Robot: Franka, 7 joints.
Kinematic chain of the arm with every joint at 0, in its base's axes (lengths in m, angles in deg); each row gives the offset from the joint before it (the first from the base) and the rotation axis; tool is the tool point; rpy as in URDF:
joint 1: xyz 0 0 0.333 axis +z
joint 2: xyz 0 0 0 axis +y
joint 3: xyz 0 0 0.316 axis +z
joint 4: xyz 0.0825 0 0 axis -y
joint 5: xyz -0.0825 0 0.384 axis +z
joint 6: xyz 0 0 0 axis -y
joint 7: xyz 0.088 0 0 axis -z
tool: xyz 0 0 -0.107 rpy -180 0 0
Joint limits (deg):
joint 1: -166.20..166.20
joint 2: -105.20..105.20
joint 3: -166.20..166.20
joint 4: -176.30..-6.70
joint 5: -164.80..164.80
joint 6: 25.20..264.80
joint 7: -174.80..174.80
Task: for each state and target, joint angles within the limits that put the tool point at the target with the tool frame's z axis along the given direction. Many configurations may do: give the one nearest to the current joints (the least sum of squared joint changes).
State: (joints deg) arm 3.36 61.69 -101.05 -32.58 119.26 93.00 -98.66
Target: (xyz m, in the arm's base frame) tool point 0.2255 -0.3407 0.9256 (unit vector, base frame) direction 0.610 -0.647 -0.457
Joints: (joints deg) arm 8.08 53.89 -148.48 -80.78 100.17 80.39 -98.66
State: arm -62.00 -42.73 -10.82 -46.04 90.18 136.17 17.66
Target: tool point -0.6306 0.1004 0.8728 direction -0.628 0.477 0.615
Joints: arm -16.06 -76.93 -8.23 -42.89 130.95 152.94 17.66
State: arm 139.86 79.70 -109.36 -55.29 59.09 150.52 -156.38
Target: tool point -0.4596 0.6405 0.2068 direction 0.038 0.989 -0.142
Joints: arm 166.07 105.20 -89.02 -71.26 36.15 173.41 -156.38
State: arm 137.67 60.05 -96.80 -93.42 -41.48 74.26 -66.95
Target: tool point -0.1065 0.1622 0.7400 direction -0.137 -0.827 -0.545
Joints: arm 160.22 89.24 -151.02 -112.70 -43.48 41.77 -66.95
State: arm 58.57 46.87 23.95 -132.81 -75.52 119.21 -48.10
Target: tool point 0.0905 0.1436 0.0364 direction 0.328 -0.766 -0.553
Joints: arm 43.37 33.57 15.18 -162.48 -67.43 123.27 -48.10
